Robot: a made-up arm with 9 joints.
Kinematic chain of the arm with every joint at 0, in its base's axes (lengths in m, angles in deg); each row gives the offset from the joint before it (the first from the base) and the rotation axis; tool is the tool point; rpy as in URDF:
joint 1: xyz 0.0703 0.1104 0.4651 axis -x
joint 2: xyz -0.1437 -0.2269 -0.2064 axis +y
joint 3: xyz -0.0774 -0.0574 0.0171 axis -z
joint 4: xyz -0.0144 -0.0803 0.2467 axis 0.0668 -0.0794 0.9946
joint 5: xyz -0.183 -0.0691 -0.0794 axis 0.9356 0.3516 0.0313
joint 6: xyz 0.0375 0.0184 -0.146 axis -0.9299 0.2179 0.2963
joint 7: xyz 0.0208 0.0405 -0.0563 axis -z
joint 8: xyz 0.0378 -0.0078 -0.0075 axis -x
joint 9: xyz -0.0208 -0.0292 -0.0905 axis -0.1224 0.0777 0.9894
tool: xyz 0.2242 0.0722 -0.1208 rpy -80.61 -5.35 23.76
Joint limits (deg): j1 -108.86..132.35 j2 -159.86..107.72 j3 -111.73..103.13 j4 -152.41..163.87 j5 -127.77..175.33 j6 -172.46..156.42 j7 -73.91..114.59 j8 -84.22..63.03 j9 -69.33..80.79
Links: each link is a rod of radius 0.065 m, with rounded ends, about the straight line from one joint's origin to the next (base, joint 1, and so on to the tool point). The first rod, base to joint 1, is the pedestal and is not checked.
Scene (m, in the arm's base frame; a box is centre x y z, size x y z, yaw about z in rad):
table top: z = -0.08
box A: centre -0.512 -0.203 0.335 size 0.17 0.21 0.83 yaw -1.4
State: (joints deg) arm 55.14 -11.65 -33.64 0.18 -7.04 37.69 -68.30 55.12 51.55
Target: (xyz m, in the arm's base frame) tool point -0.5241 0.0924 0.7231
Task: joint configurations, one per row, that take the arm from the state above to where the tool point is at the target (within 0.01 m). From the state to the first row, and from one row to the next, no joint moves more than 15 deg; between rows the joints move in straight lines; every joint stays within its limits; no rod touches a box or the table.
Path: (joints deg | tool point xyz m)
1: 65.05 0.60 -38.35 6.32 -1.52 39.23 -69.42 48.81 51.83 | -0.0438 -0.5937 0.7156
2: 74.97 12.85 -43.05 12.46 3.99 40.78 -70.54 42.50 52.10 | -0.1418 -0.5460 0.8260
3: 84.88 25.10 -47.76 18.60 9.51 42.32 -71.67 36.19 52.38 | -0.2333 -0.4484 0.9474
4: 94.80 37.35 -52.46 24.73 15.03 43.86 -72.79 29.88 52.66 | -0.3015 -0.3037 1.0582
5: 104.71 49.60 -57.17 30.87 20.55 45.41 -73.91 23.58 52.93 | -0.3374 -0.1293 1.1403
6: 97.50 45.39 -50.53 23.25 30.00 34.74 -73.91 26.52 49.03 | -0.4542 -0.0554 1.0508
7: 90.29 41.17 -43.90 15.63 39.45 24.08 -73.91 29.47 45.12 | -0.5258 0.0185 0.9009
8: 83.08 36.96 -37.27 8.00 48.90 13.42 -73.91 32.42 41.22 | -0.5241 0.0924 0.7231

